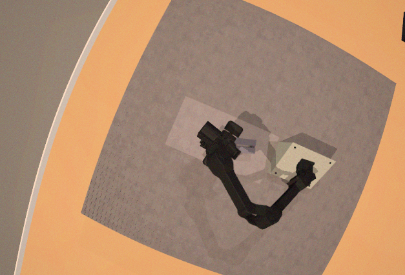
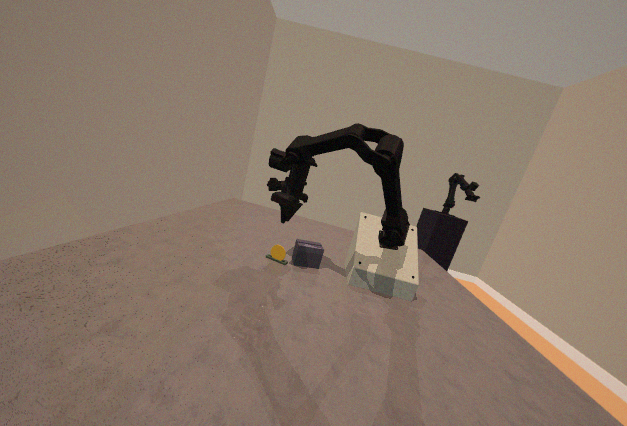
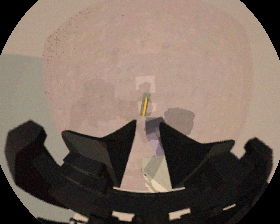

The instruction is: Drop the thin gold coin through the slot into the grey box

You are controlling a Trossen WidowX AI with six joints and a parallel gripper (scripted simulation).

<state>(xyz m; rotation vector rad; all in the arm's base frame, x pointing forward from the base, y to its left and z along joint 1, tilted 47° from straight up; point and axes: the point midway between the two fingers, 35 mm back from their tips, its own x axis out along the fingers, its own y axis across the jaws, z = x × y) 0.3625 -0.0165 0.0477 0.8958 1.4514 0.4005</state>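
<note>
Now: gripper tip 11 cm above the gold coin.
</note>
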